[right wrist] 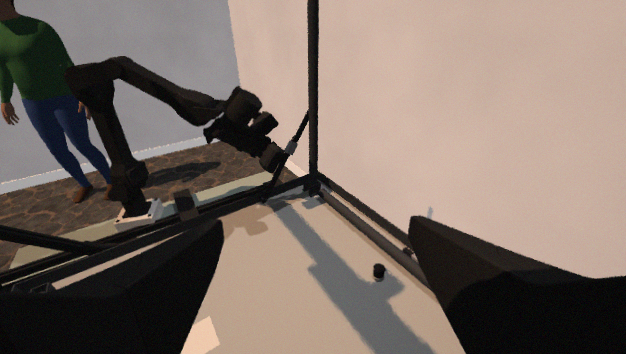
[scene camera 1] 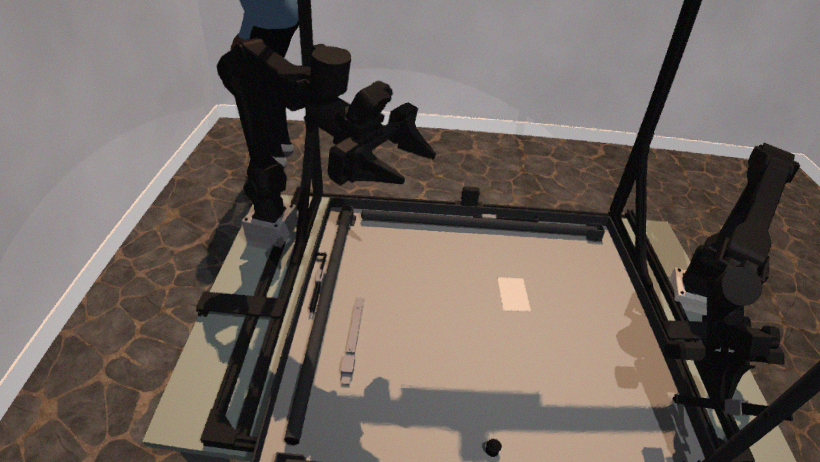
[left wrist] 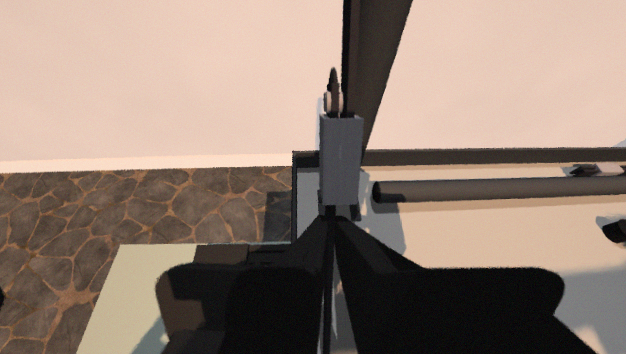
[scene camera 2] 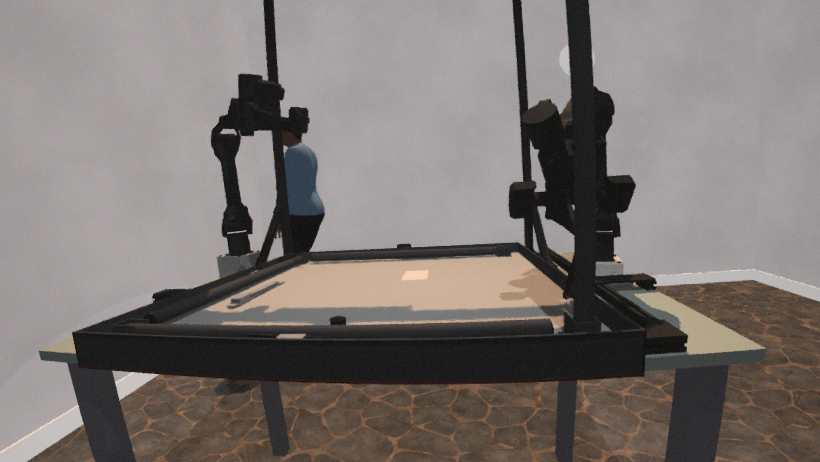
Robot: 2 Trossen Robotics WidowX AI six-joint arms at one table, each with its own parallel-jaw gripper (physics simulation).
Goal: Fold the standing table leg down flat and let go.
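Frame: origin at the left arm's base, x ahead, y left, z up, level; centimetres.
Seen in the pictures: left gripper, between the fingertips: [right wrist: 285, 159] [scene camera 1: 722, 407] [left wrist: 329, 223]; right gripper, between the fingertips: [right wrist: 317, 227] [scene camera 1: 420, 168] [scene camera 2: 293, 119]; left arm's base, origin of its link: [right wrist: 137, 209] [scene camera 1: 696, 285] [scene camera 2: 599, 259]; right arm's base, origin of its link: [scene camera 1: 269, 212] [scene camera 2: 239, 253].
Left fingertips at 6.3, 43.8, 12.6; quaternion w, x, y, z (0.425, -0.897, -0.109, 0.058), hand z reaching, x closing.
Observation:
Pixels of each thing's middle, then the offset from my left fingertips to it, as dx, dy, dz.
- grey block, middle of its body: [left wrist: 337, 157] [scene camera 1: 736, 407] [right wrist: 291, 147] -0.3, +1.8, +3.2
- grey bar, middle of its body: [scene camera 1: 353, 336] [scene camera 2: 258, 291] +64.6, -0.8, -12.2
- small black knob, middle of its body: [scene camera 2: 338, 323] [scene camera 1: 493, 447] [left wrist: 622, 231] [right wrist: 378, 270] +33.8, +12.2, -11.1
The dark table leg [scene camera 2: 582, 172] [left wrist: 380, 55] [right wrist: 313, 90] stands upright at the frame's front right corner in scene camera 2. Its thin slanted brace carries a grey block [scene camera 1: 733, 407] [left wrist: 341, 160] [right wrist: 291, 147]. My left gripper [scene camera 1: 725, 394] [left wrist: 329, 223] [right wrist: 285, 159] is shut with nothing gripped. Its tips are at the thin brace, just below the grey block in the left wrist view; whether they touch it I cannot tell. In scene camera 2 the leg hides these fingertips. My right gripper [scene camera 1: 418, 169] [right wrist: 317, 227] is open and empty, high above the frame's back left.
Dark tubes [scene camera 1: 321, 321] [scene camera 1: 424, 220] [scene camera 2: 338, 330] lie flat inside the frame [scene camera 2: 355, 358]. Two more dark uprights [scene camera 1: 306, 86] [scene camera 1: 659, 103] stand at the back. A grey bar [scene camera 1: 354, 332] and a small black knob [scene camera 1: 493, 447] [right wrist: 379, 271] are on the panel. People stand beyond the table.

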